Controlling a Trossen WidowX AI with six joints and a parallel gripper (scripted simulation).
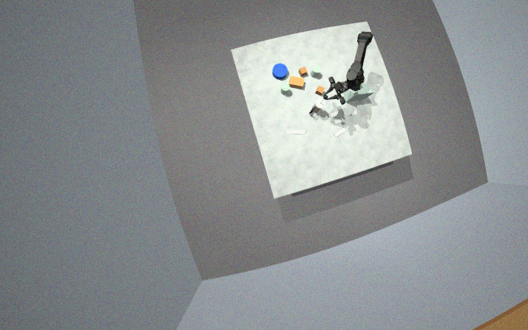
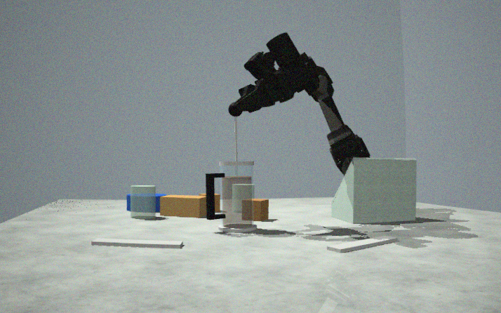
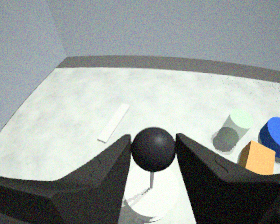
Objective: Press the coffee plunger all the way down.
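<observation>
My gripper tip is 1 cm short of the coffee press and 13 cm above it. Also, from my gripper tip: blue disc: 15 cm ahead, 39 cm to the right, 23 cm below.
</observation>
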